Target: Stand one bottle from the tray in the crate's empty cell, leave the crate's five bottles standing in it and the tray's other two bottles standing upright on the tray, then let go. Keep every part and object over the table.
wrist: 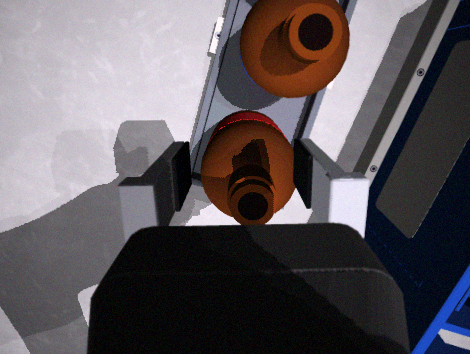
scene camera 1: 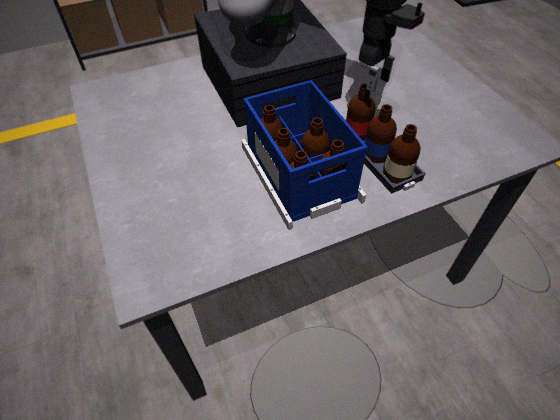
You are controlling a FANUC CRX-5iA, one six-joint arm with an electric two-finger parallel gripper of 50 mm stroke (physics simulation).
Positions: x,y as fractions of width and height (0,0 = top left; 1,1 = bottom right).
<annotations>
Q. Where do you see a red-label bottle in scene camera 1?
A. At 0.65,0.26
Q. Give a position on a blue-label bottle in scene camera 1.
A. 0.56,0.34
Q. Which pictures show my gripper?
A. The wrist view and scene camera 1: all of them.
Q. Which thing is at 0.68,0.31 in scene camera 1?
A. A blue-label bottle.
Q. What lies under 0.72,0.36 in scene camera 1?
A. A cream-label bottle.
</annotations>
